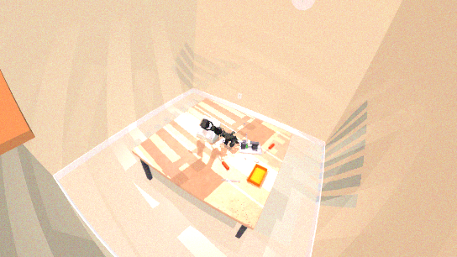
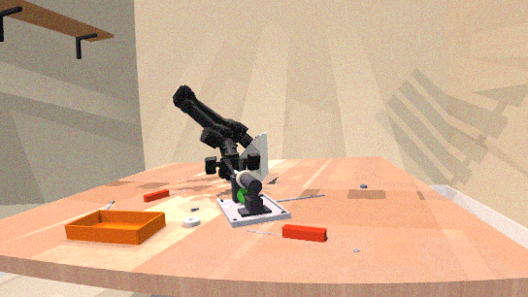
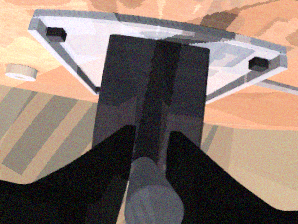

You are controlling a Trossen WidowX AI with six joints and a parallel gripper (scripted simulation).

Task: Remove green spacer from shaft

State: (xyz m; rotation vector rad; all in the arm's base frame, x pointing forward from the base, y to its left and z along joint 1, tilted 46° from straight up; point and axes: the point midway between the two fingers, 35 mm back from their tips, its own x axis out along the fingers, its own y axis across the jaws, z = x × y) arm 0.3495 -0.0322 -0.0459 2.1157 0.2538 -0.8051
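Right now the shaft is 30 mm ahead of my gripper tip, 20 mm above it and 10 mm to the left of it. The rest, counted from my gripper tip: white spacer: 230 mm ahead, 70 mm to the right, 60 mm below; then orange tray: 300 mm ahead, 230 mm to the right, 50 mm below; then green spacer: 80 mm ahead, 40 mm to the left, 30 mm below.
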